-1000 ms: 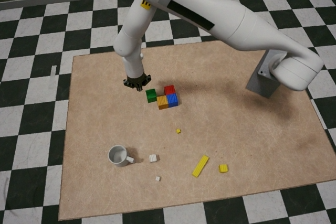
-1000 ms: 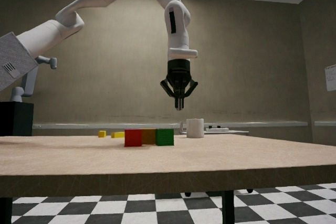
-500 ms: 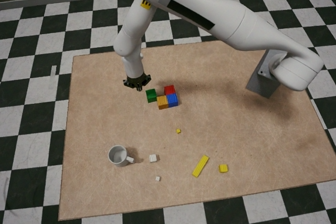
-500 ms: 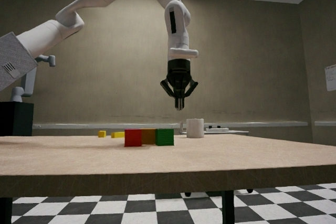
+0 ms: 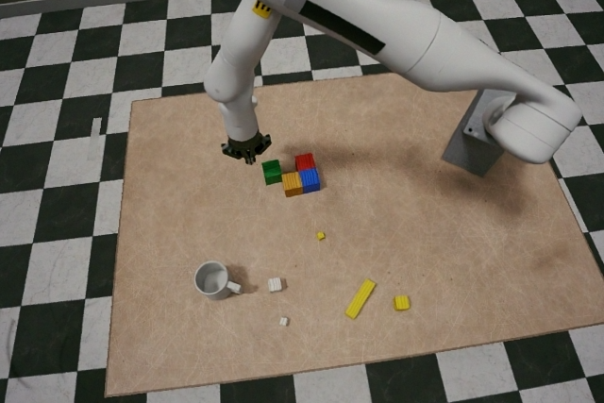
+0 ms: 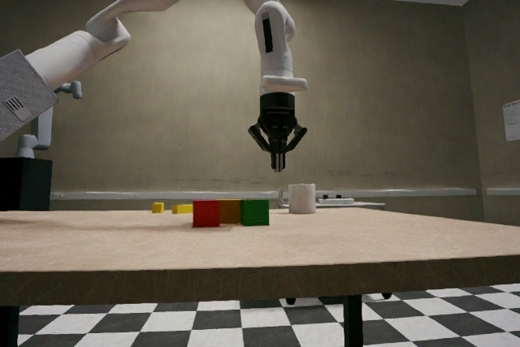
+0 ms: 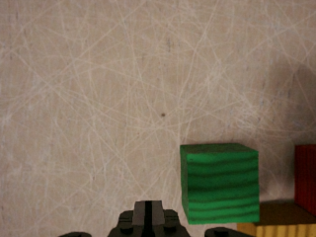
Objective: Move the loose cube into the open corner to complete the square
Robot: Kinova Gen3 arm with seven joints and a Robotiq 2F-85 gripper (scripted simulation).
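My gripper is now 50 mm past the green cube, 20 mm to the left of it and 100 mm above it. Also, from my hand: red cube 140 mm behind, 50 mm to the right, 100 mm below; then blue cube 160 mm behind, 100 mm below; then orange cube 110 mm behind, 10 mm to the left, 100 mm below.
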